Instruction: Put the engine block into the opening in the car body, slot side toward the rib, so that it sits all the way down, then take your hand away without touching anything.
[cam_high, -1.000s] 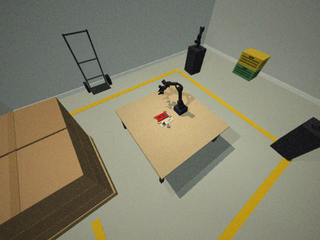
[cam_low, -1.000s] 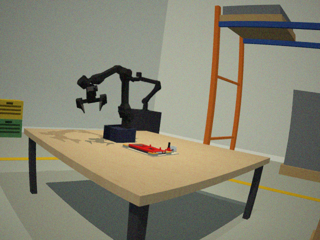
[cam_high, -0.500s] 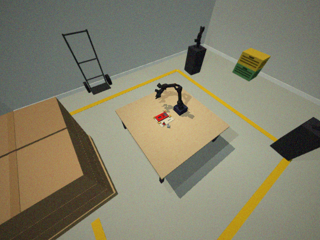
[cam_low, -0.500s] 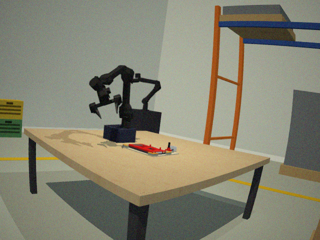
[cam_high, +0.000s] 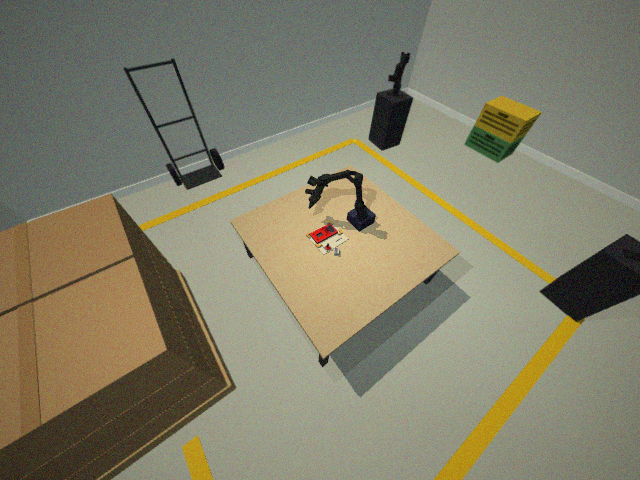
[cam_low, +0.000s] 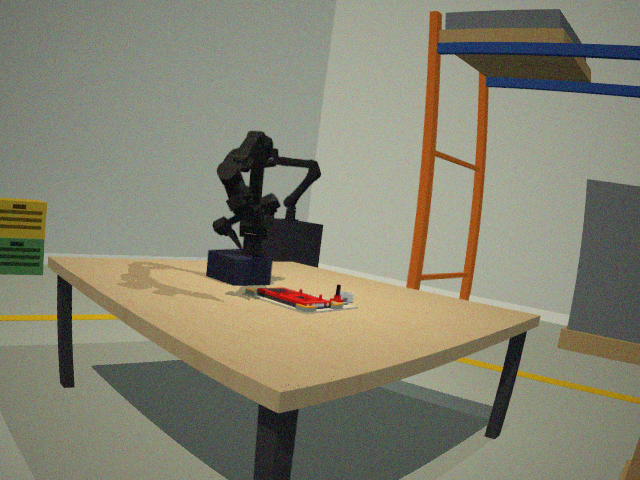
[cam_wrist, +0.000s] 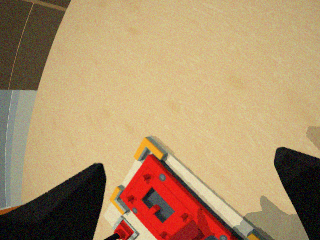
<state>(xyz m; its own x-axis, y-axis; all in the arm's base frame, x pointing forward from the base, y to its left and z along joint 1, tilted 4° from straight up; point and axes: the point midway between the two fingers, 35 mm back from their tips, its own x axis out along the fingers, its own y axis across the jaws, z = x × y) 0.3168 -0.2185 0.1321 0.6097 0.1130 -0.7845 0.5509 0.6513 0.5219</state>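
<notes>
My gripper tip is now 360 mm to the right of the grey engine block, 160 mm above it and 20 mm past it.
</notes>
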